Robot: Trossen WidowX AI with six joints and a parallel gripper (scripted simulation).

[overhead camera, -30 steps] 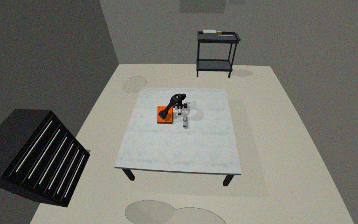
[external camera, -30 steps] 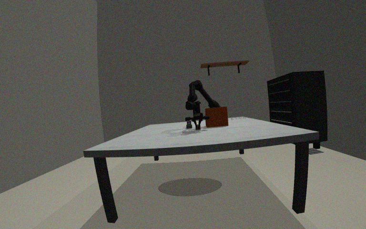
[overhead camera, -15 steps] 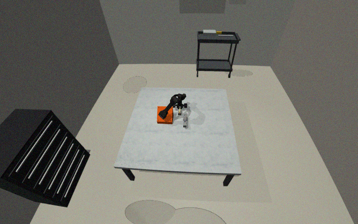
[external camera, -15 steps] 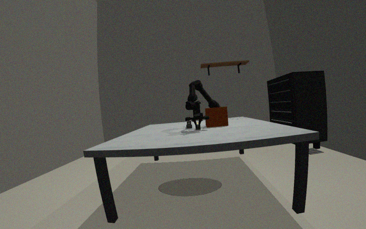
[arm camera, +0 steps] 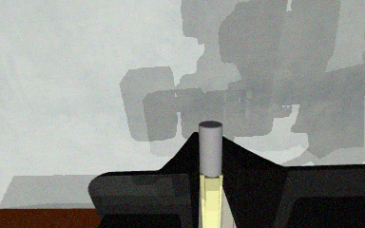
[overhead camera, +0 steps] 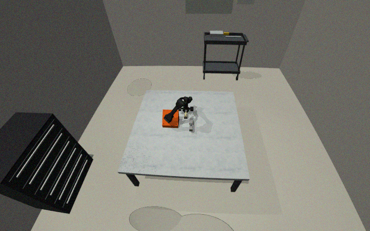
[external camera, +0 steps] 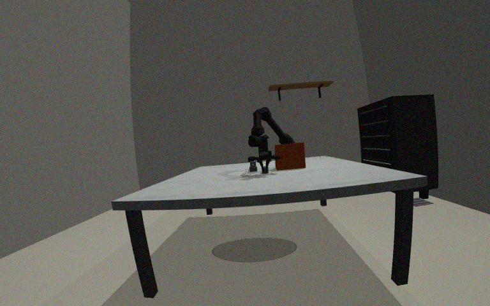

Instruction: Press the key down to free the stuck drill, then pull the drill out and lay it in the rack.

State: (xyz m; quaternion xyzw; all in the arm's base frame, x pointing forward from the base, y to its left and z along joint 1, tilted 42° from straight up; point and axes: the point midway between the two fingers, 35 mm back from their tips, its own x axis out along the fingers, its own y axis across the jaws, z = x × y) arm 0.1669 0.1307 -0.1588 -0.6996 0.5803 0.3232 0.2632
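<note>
My gripper tip is 4 cm to the left of the drill and 4 cm below it. The rest, counted from my gripper tip: grey grooved block: 1 cm ahead, 5 cm to the right, 1 cm above.
</note>
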